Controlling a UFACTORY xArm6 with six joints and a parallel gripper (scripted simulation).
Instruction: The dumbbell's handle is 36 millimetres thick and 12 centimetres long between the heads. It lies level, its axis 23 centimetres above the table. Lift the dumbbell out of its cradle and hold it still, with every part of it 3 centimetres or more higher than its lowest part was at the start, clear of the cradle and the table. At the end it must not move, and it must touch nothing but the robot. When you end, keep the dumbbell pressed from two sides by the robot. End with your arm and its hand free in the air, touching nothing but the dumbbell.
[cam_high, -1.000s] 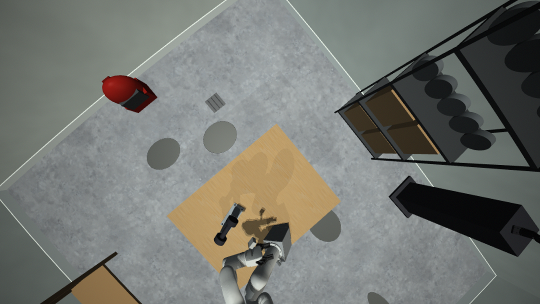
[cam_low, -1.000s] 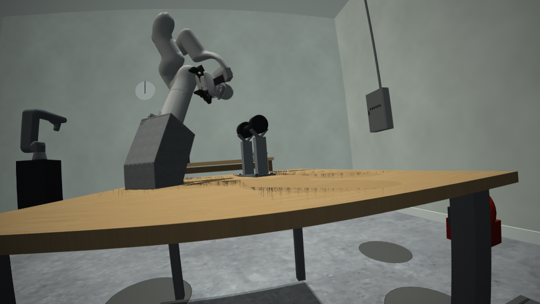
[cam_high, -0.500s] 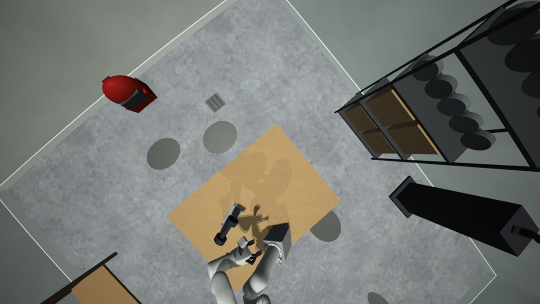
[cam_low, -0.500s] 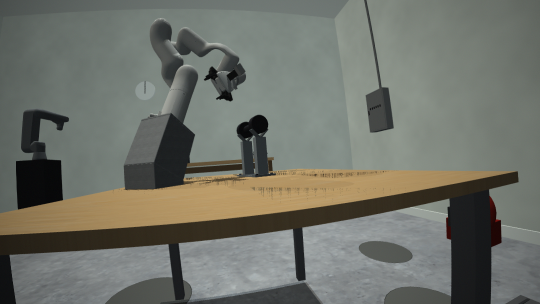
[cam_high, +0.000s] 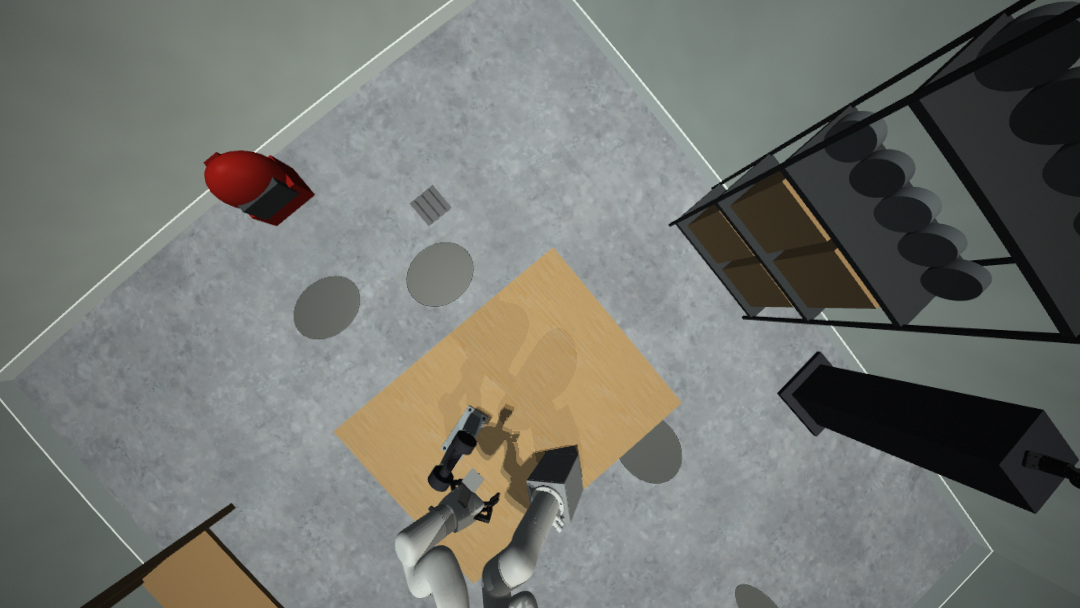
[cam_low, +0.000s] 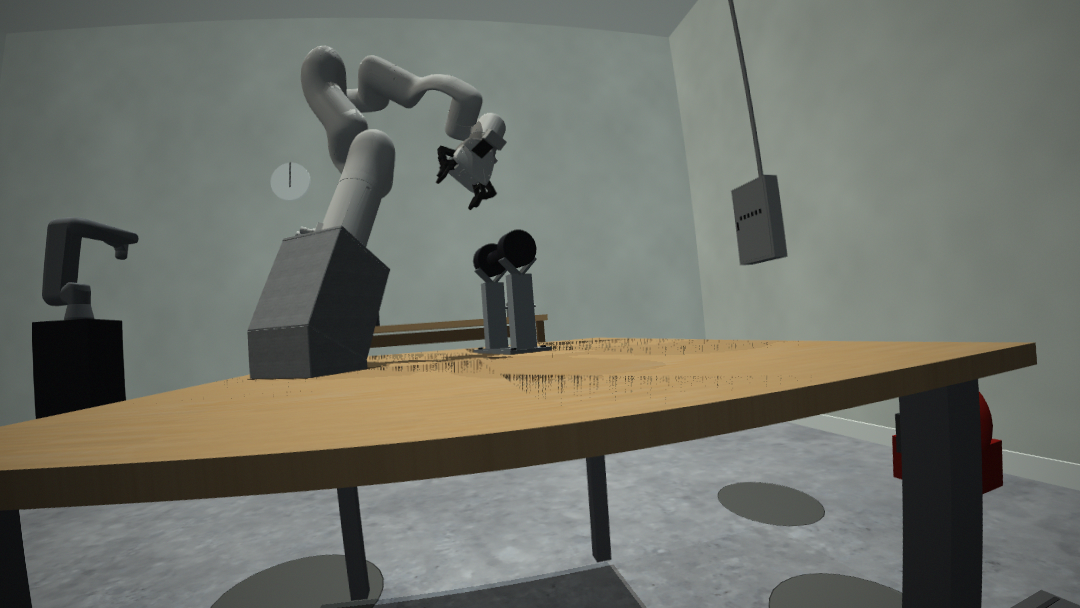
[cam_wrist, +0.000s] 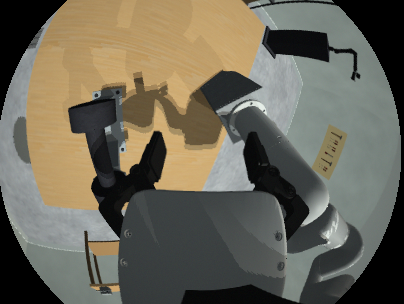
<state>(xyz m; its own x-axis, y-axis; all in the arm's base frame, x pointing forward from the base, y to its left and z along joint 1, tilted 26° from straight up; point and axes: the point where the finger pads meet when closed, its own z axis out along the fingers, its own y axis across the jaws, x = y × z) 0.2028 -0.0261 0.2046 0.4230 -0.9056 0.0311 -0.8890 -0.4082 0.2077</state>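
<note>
Right now my hand is 130 mm above the black dumbbell, 110 mm short of it and 80 mm to the right of it. Round my hand: grey two-post cradle (270 mm below, 110 mm ahead, 80 mm to the left).
</note>
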